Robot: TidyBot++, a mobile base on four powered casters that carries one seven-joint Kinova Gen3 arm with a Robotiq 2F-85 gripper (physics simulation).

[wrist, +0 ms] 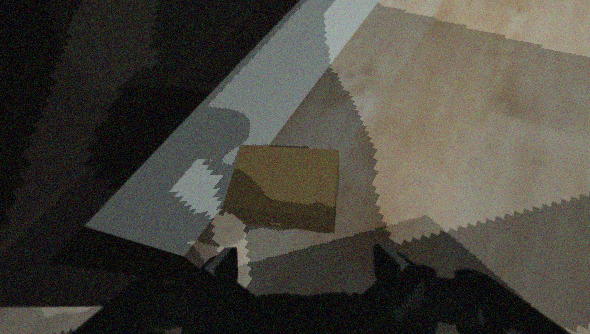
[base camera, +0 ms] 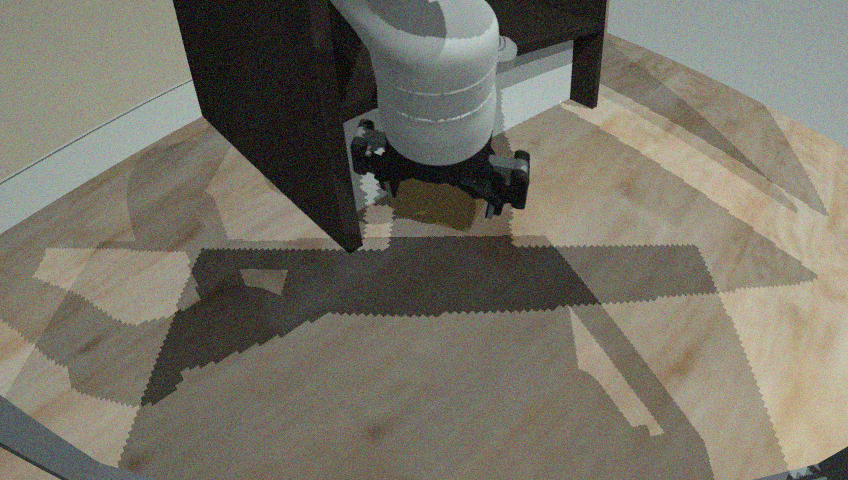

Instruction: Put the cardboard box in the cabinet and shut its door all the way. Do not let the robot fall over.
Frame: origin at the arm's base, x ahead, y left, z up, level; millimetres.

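Seen in the pictures: gripper, between the fingertips: [wrist: 305, 260] [base camera: 442, 198].
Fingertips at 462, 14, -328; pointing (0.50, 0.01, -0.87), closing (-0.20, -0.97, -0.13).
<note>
Pixels of each thing's top centre, then the offset from my fingertips to it, as dx, dy, dz. "pt": a spot on its surface instead. Level surfaces: height alone.
- cardboard box, centre of its top: [wrist: 281, 177] [base camera: 438, 170] +72, +5, -19
- dark leg, a spot on its surface: [base camera: 584, 71] pt +362, -242, -2
- wooden floor, height of its surface: dz -69
The cardboard box [base camera: 433, 205] [wrist: 290, 175] is a small brown box on the floor beside the dark cabinet [base camera: 255, 77] [wrist: 45, 130]. Its upper part is hidden by the gripper in the base camera view. My gripper [base camera: 443, 202] [wrist: 305, 260] is open and empty, pointing down above the box, with the fingers apart. In the wrist view the box shows beyond the fingertips, partly in shadow. The cabinet's dark left panel stands close to the gripper's left side. I cannot tell from these views how its door stands.
A dark leg [base camera: 584, 71] stands at the cabinet's right end. A pale baseboard [base camera: 538, 89] [wrist: 300, 75] runs behind the box. Walls meet the wooden floor [base camera: 416, 386] [wrist: 475, 125] at the left and right. Hard-edged shadows cross the floor.
</note>
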